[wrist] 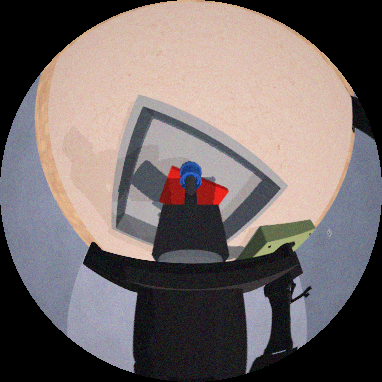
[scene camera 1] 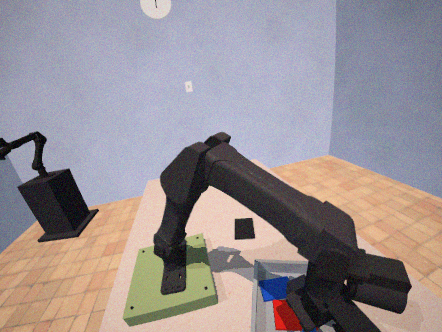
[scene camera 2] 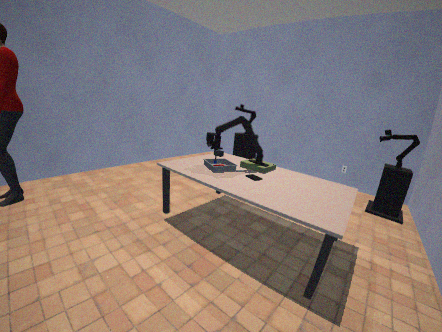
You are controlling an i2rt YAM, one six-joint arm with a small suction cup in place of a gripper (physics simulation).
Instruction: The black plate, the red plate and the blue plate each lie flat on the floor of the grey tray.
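Places are measured from the arm's base along level axes (x ahead, y left, z up), in metres.
Pixels of known places: hand at its tool point: (wrist: 190,171) (scene camera 2: 215,163); arm's base at its link origin: (scene camera 1: 175,264) (scene camera 2: 258,163).
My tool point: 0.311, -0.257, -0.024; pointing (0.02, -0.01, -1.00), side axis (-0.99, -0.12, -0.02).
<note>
Ahead of a thing's pixels: the offset from my tool point to its top centre, as dx, dy, dz. Level surfaces: height alone.
The grey tray @[+0.002, +0.058, +0.026] (scene camera 1: 279,264) (scene camera 2: 212,168) (wrist: 132,153) sits on the table beside the arm's base. The red plate @[-0.009, +0.051, -0.011] (scene camera 1: 285,315) (wrist: 173,193) and the blue plate @[-0.023, +0.128, -0.011] (scene camera 1: 274,288) lie flat on the tray floor, side by side. The blue plate is hidden in the wrist view. The black plate @[-0.041, +0.405, -0.015] (scene camera 1: 244,228) (scene camera 2: 254,177) lies flat on the table outside the tray. My suction cup (wrist: 191,171) (scene camera 2: 215,160) hangs over the red plate's far edge with nothing on it. I cannot tell whether it touches the plate. In scene camera 1 the arm hides the cup.
The arm stands on a green base plate (scene camera 1: 147,296) (scene camera 2: 257,166) (wrist: 278,231) next to the tray. The table @[dz -0.024] (scene camera 1: 220,204) (scene camera 2: 302,197) (wrist: 213,71) stretches beyond the black plate. A black stand (scene camera 1: 68,204) is on the floor past the table.
</note>
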